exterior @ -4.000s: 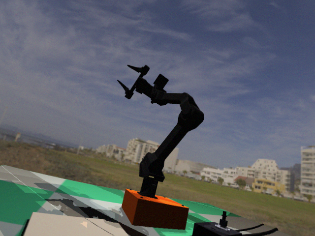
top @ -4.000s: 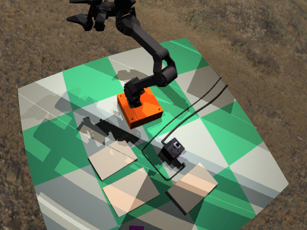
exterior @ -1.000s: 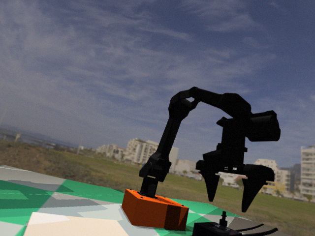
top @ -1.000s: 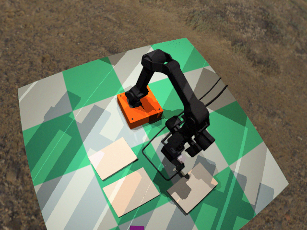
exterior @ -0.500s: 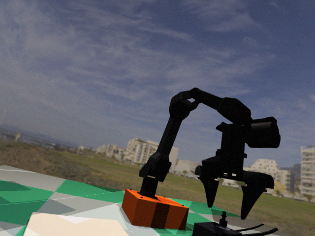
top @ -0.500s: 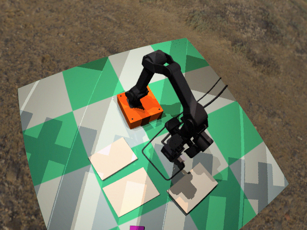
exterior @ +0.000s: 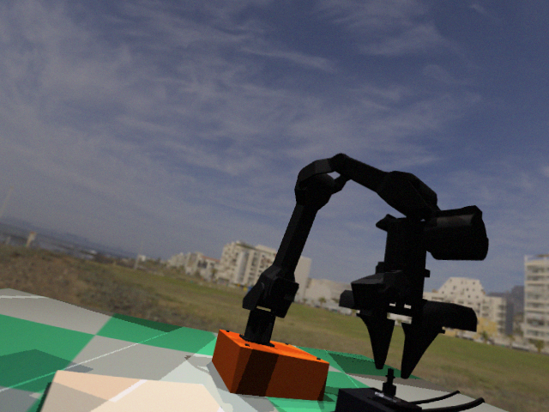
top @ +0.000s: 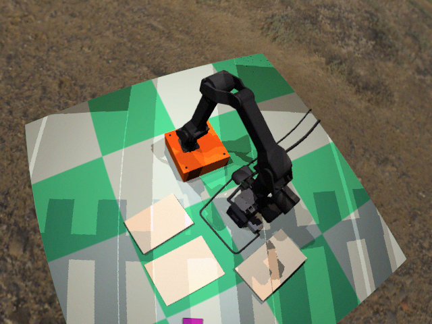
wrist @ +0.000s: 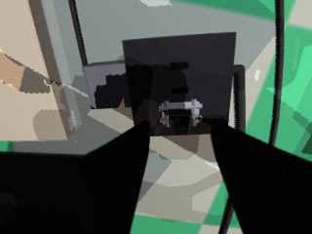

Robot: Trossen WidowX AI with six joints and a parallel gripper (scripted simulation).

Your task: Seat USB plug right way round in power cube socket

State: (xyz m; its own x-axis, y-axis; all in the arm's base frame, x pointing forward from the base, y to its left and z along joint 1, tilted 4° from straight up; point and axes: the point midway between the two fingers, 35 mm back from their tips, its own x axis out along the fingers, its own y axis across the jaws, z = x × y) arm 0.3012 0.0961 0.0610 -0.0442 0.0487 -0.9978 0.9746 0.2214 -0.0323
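The USB plug is 20 mm below my gripper tip. From my gripper tip the other things lie so: purple object: 280 mm ahead, 320 mm to the right, 100 mm below.
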